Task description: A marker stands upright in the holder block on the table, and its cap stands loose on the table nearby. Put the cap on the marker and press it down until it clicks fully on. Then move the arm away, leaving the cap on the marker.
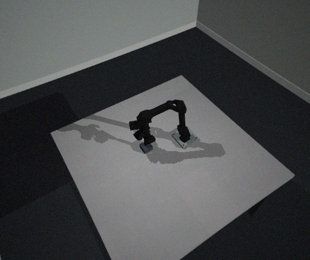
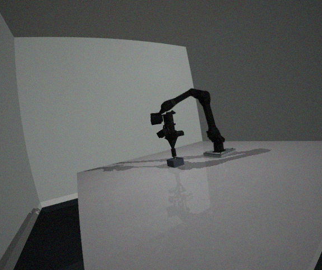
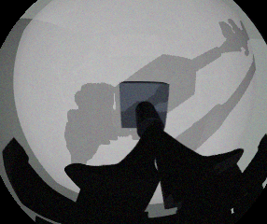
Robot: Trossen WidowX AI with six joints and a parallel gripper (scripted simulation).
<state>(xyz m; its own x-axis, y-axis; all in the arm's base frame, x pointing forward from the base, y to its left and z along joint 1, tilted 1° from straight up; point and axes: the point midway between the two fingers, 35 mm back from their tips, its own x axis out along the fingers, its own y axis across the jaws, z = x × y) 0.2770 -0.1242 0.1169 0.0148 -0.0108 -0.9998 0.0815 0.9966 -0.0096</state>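
My gripper tip is now 20 mm above the dark cap.
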